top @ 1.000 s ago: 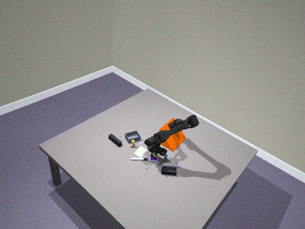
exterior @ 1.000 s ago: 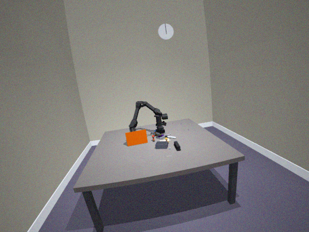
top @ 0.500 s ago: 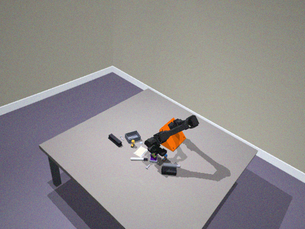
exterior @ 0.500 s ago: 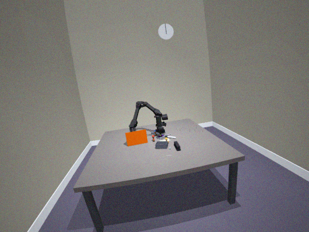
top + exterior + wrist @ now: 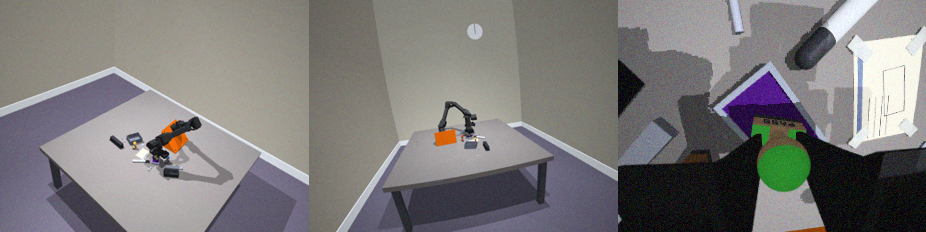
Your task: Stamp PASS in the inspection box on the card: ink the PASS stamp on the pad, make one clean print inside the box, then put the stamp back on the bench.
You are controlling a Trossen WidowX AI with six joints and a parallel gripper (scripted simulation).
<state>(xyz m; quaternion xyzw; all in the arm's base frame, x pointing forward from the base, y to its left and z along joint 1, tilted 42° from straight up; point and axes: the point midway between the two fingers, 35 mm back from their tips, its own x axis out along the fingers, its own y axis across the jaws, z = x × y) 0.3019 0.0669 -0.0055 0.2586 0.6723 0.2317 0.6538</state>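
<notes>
My gripper tip is right at the green-knobbed PASS stamp. The rest, counted from my gripper tip: purple ink pad 30 mm below; then blue-knobbed stamp 80 mm to the left, 40 mm behind, 20 mm below; then white marker 80 mm ahead, 60 mm to the right, 30 mm below.
</notes>
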